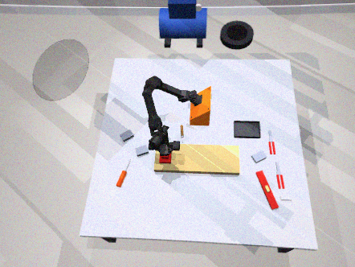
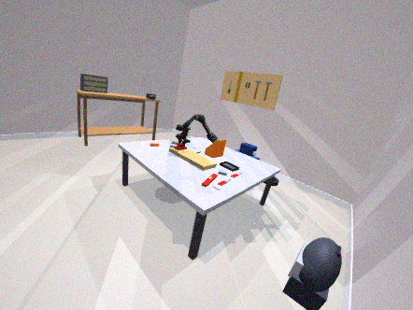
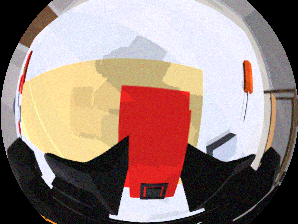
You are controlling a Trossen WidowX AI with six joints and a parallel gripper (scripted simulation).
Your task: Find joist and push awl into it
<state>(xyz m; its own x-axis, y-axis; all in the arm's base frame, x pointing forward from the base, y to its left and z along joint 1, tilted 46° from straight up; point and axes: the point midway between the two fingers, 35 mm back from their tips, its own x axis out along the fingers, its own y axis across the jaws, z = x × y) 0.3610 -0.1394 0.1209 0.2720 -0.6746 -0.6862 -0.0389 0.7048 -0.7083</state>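
Right now my gripper tip is 51 cm to the right of the black tray, 23 cm past it and 5 cm above it. From my gripper tip the other things lie so: red stud finder 2 cm behind, 2 cm above; red level 61 cm to the left, 16 cm ahead, 5 cm below; awl 17 cm behind, 9 cm to the left, 6 cm below.
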